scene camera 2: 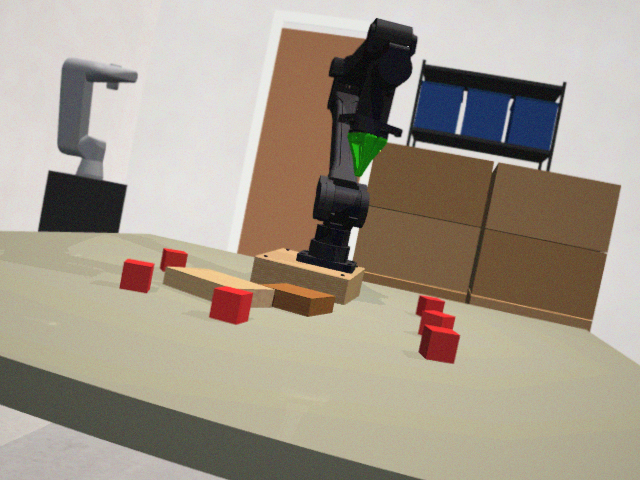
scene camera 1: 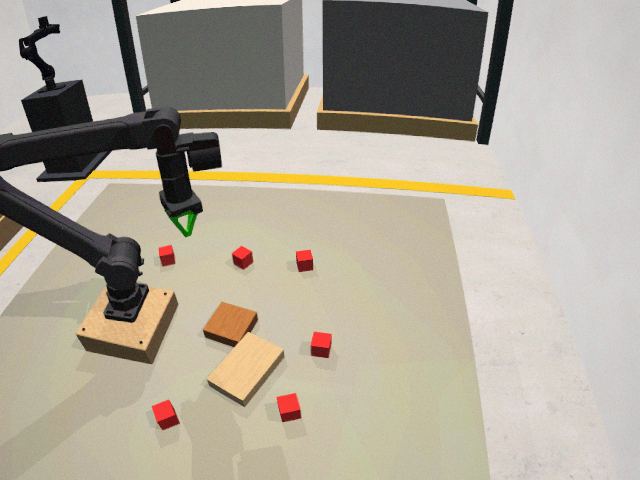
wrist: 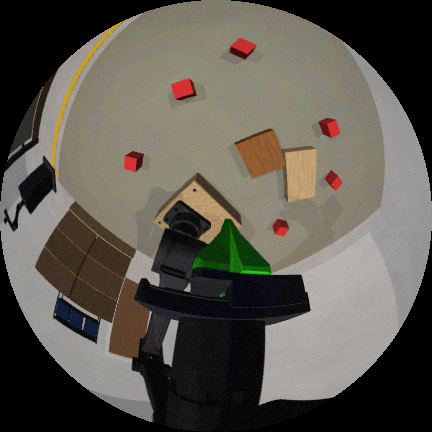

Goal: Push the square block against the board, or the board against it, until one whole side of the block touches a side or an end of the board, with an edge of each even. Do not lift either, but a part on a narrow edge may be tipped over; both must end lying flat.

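Where they show: gripper, fingertip midpoint: [scene camera 2: 357,176] [scene camera 1: 188,236] [wrist: 226,222]; arm's base at its link origin: [scene camera 2: 326,264] [scene camera 1: 127,303] [wrist: 186,219].
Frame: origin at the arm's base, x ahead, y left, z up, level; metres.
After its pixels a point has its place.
The square block [scene camera 1: 230,322] @[z -0.030, x 0.271, y -0.011 m] [scene camera 2: 302,297] @[z -0.032, x 0.324, y 0.011 m] [wrist: 261,153] @[z -0.030, x 0.269, y -0.003 m] is darker orange-brown wood and lies flat. The board [scene camera 1: 246,367] @[z -0.030, x 0.329, y -0.136 m] [scene camera 2: 217,284] @[z -0.032, x 0.389, y -0.111 m] [wrist: 301,174] @[z -0.030, x 0.327, y -0.121 m] is pale wood, longer, and also lies flat. A corner of the board and the block's near side meet or nearly meet; they stand at an angle to each other, with a wedge-shaped gap between them in the wrist view. My gripper [scene camera 1: 187,235] @[z 0.182, x 0.195, y 0.047 m] [scene camera 2: 358,174] @[z 0.182, x 0.195, y 0.047 m] [wrist: 226,222] @[z 0.182, x 0.195, y 0.047 m] has green fingers and is shut with nothing between them. It hangs high above the mat, behind the block in the first scene view, apart from both parts.
Several red cubes stand around the parts, among them one right of the board [scene camera 1: 321,344] @[z -0.020, x 0.488, y -0.071 m], one near its front end [scene camera 1: 288,407] @[z -0.020, x 0.429, y -0.234 m] and one at the front left [scene camera 1: 165,414] @[z -0.020, x 0.181, y -0.277 m]. Three stand in a row behind the block. The arm's wooden base [scene camera 1: 119,345] @[z -0.005, x 0.026, y -0.127 m] is left of the block.
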